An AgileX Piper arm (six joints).
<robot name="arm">
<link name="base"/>
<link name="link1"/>
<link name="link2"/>
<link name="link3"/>
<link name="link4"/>
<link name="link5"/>
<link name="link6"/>
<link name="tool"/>
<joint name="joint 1" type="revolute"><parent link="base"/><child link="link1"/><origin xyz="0 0 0.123"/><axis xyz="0 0 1"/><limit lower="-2.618" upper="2.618"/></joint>
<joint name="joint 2" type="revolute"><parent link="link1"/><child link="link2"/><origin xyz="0 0 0" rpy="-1.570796 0 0"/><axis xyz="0 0 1"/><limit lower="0" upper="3.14"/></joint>
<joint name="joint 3" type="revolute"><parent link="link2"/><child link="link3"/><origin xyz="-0.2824 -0.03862 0"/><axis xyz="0 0 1"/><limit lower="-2.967" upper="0"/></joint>
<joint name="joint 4" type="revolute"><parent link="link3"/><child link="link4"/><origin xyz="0.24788 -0.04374 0" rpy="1.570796 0 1.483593"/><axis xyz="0 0 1"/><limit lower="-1.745" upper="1.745"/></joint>
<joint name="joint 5" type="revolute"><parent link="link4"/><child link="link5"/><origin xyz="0 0 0" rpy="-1.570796 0 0"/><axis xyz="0 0 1"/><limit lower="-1.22" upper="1.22"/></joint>
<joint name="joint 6" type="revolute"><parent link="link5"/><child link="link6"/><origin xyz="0 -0.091 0" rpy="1.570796 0 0"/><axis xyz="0 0 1"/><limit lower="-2.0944" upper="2.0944"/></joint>
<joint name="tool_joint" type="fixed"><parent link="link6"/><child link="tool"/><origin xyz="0 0 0"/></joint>
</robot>
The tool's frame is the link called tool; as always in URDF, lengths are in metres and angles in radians.
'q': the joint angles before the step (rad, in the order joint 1, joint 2, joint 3, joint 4, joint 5, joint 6). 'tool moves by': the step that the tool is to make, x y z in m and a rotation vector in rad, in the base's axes. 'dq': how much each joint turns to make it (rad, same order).
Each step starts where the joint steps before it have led.
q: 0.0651 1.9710 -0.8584 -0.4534 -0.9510 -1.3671
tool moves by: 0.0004 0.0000 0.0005 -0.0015 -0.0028 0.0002
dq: -0.0001 -0.0002 -0.0019 -0.0001 0.0000 -0.0018
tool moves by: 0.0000 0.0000 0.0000 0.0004 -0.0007 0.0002
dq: -0.0001 0.0002 0.0001 0.0000 -0.0011 0.0000
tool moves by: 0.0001 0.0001 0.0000 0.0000 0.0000 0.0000
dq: 0.0003 0.0002 -0.0005 0.0003 0.0003 -0.0001
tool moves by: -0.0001 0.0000 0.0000 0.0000 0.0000 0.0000
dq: 0.0000 -0.0002 0.0004 0.0001 -0.0002 -0.0001
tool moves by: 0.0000 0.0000 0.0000 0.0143 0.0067 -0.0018
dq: 0.0000 0.0000 0.0000 -0.0001 0.0001 0.0159
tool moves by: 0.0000 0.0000 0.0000 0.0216 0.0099 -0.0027
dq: 0.0000 0.0000 0.0000 0.0000 -0.0001 0.0239
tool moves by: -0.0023 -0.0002 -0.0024 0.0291 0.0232 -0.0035
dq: -0.0003 0.0000 0.0108 -0.0004 -0.0013 0.0327
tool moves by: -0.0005 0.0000 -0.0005 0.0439 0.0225 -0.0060
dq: 0.0001 -0.0001 0.0023 0.0001 -0.0001 0.0488
